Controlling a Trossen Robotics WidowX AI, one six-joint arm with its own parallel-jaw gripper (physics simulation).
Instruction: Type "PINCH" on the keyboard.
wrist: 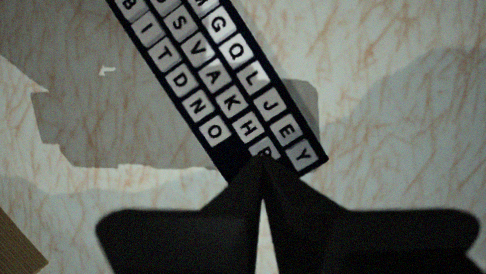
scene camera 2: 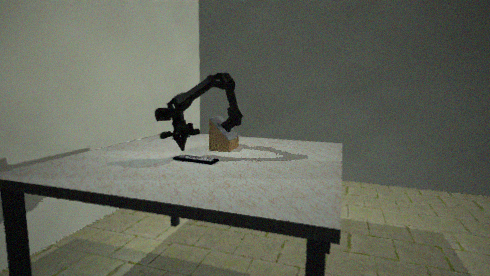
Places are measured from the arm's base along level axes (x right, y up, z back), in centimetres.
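Where they show: gripper, fingertip midpoint: [wrist: 260, 162] [scene camera 2: 182, 150]; arm's base at its link origin: [scene camera 2: 225, 127].
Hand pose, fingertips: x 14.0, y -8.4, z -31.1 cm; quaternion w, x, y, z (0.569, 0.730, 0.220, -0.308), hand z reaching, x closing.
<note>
Things, the pixels of their top centre, and the offset from my fingertips. Level surfaces: height alone.
- dark keyboard at its top centre: [wrist: 201, 55] [scene camera 2: 195, 157] dz -1.9, dx -7.2, dy -2.2 cm
- P key at its top centre: [wrist: 264, 152] dz -0.3, dx +0.2, dy -2.2 cm
- H key at its top centre: [wrist: 248, 127] dz -0.7, dx -1.8, dy -2.2 cm
- N key at its top centre: [wrist: 197, 105] dz +0.6, dx -5.2, dy -2.2 cm
- I key at its top centre: [wrist: 146, 28] dz -0.7, dx -11.2, dy -2.2 cm
- pale table at its surface level: dy -4.0 cm
A dark keyboard [scene camera 2: 196, 160] [wrist: 231, 159] with light lettered keys lies flat on the table and runs diagonally through the wrist view. The P key [wrist: 262, 150] is partly hidden by the fingertips. The H key [wrist: 247, 128], N key [wrist: 198, 106] and I key [wrist: 145, 27] show in the wrist view; no C key shows there. My gripper [scene camera 2: 183, 149] [wrist: 260, 162] is shut and empty, pointing down. In the scene view its tip is a little above the keyboard's left end. In the wrist view the tip overlaps the lower edge of the P key; whether it touches cannot be told.
A wooden block with a sloped grey top [scene camera 2: 220, 142] stands behind the keyboard at the arm's base. A brown wooden corner [wrist: 19, 245] shows at the lower left of the wrist view. The pale table [scene camera 2: 165, 185] has a dark front edge. Shadows of the arm fall across it.
</note>
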